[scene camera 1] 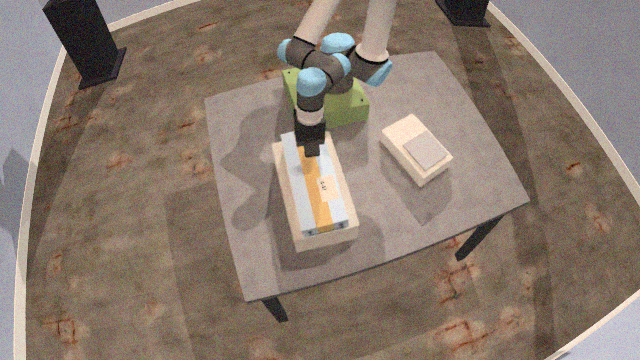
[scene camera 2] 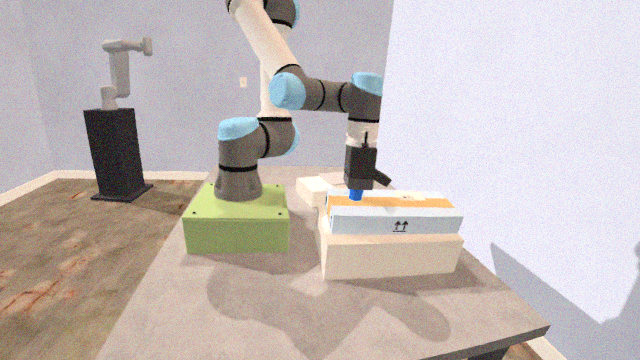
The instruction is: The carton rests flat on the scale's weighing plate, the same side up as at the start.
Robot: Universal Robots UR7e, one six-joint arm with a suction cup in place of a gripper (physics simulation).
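Frame: origin at the arm's base, x right, y ahead, z up, level; millimetres.
Where they show: hand, its tool point: (scene camera 2: 355,201); arm's base, origin of its link: (scene camera 2: 238,192).
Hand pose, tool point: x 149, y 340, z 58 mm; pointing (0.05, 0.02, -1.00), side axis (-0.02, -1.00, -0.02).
Things, the pixels of their centre, and the offset from my tool point. Level surfaces: height alone.
- carton, middle of its body: (scene camera 2: 391,210) (scene camera 1: 312,178) dy +103, dx +4, dz -19 mm
- long beige block, middle of its body: (scene camera 2: 383,238) (scene camera 1: 313,189) dy +95, dx +4, dz -106 mm
- scale, middle of its body: (scene camera 1: 417,147) (scene camera 2: 329,186) dy -19, dx -399, dz -119 mm
- grey table, height of its surface: dz -158 mm
The carton (scene camera 1: 310,182) (scene camera 2: 380,225), white with an orange band and a label on top, lies flat on a long beige block (scene camera 1: 327,241) (scene camera 2: 390,257). Two up arrows show upright on its side in scene camera 2. My suction gripper (scene camera 1: 311,154) (scene camera 2: 355,195) points straight down, its blue cup pressed on the orange band near the carton's end closest to the robot base. It is shut on the carton. The cup is hidden in scene camera 1. The scale (scene camera 1: 400,132) (scene camera 2: 311,189) stands apart from the block, with its grey weighing plate (scene camera 1: 426,150) bare.
The green robot base (scene camera 1: 345,110) (scene camera 2: 237,235) stands at the back of the grey table (scene camera 1: 400,225) (scene camera 2: 240,310), near the carton. The scale is on the other side of a table gap from the block. Black pedestals (scene camera 1: 85,45) (scene camera 2: 115,155) stand on the floor away from the table.
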